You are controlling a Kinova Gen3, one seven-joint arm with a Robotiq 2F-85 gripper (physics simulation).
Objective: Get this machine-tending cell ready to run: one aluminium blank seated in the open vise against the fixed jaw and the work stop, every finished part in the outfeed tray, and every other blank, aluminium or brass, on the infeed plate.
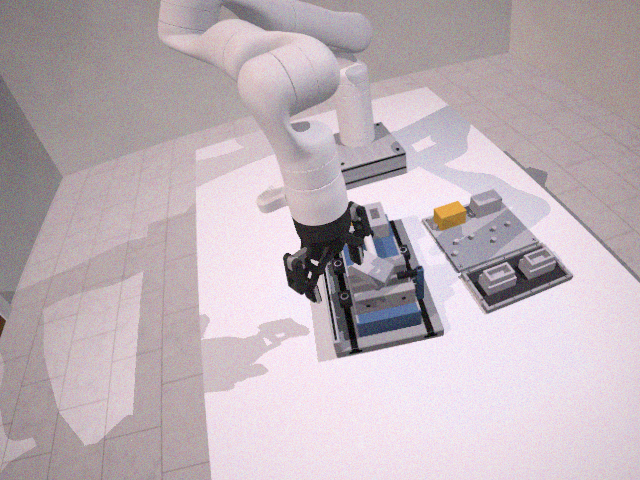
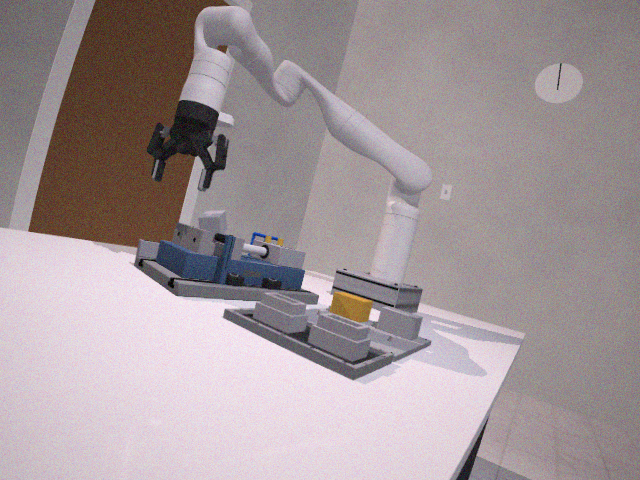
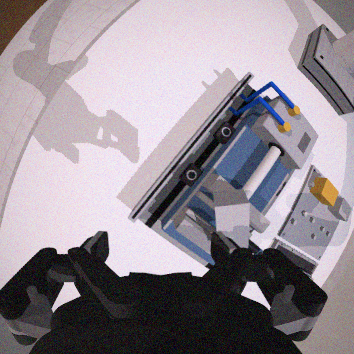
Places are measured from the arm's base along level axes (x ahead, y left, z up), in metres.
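Pixels of known places: gripper, fingertip midpoint: (image 1: 337, 280) (image 2: 178, 185) (image 3: 159, 243); arm's base, origin of the base link: (image 1: 357, 138) (image 2: 385, 279) (image 3: 343, 56).
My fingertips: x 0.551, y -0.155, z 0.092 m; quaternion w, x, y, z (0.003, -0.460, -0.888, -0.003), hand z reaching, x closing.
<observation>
Ahead of a thing's pixels: the offset from my fingertips to its top centre. "pt": to the spot under its first point.
An aluminium blank @(0.049 m back, 0.065 m left, 0.022 m down) (image 1: 379, 269) (image 2: 213, 221) (image 3: 232, 220) lies tilted and turned on top of the jaws of the blue vise @(0.110 m back, 0.073 m left, 0.061 m down) (image 1: 390, 320) (image 2: 188, 262) (image 3: 237, 152), standing above the fixed jaw (image 1: 387, 301) (image 2: 193, 238). The work stop @(pt 0.030 m back, 0.140 m left, 0.092 m down) (image 1: 419, 282) (image 2: 226, 258) is beside it. A brass blank @(0.219 m back, 0.275 m left, 0.116 m down) (image 1: 449, 215) (image 2: 351, 306) (image 3: 325, 191) and an aluminium blank @(0.228 m back, 0.366 m left, 0.116 m down) (image 1: 485, 203) (image 2: 399, 322) (image 3: 342, 207) sit on the infeed plate @(0.175 m back, 0.325 m left, 0.152 m down) (image 1: 473, 253) (image 3: 297, 230). Two pocketed finished parts @(pt 0.012 m back, 0.284 m left, 0.121 m down) (image 1: 497, 279) @(pt 0.019 m back, 0.394 m left, 0.135 m down) (image 2: 339, 338) are in the outfeed tray @(pt 0.019 m ahead, 0.338 m left, 0.151 m down) (image 1: 529, 294). My gripper (image 1: 334, 277) (image 2: 180, 182) (image 3: 159, 243) is open and empty, high above the vise's side.
The vise's rear actuator block @(0.205 m back, 0.083 m left, 0.064 m down) (image 2: 286, 255) (image 3: 287, 132) carries blue hoses @(pt 0.190 m back, 0.015 m left, 0.051 m down) (image 3: 261, 100) with brass fittings and a white rod @(0.125 m back, 0.079 m left, 0.074 m down) (image 3: 264, 172). Clamps @(pt 0.068 m back, 0.010 m left, 0.122 m down) (image 3: 191, 175) stand along the vise side. The robot's base (image 1: 374, 155) (image 2: 377, 289) is behind the vise.
</observation>
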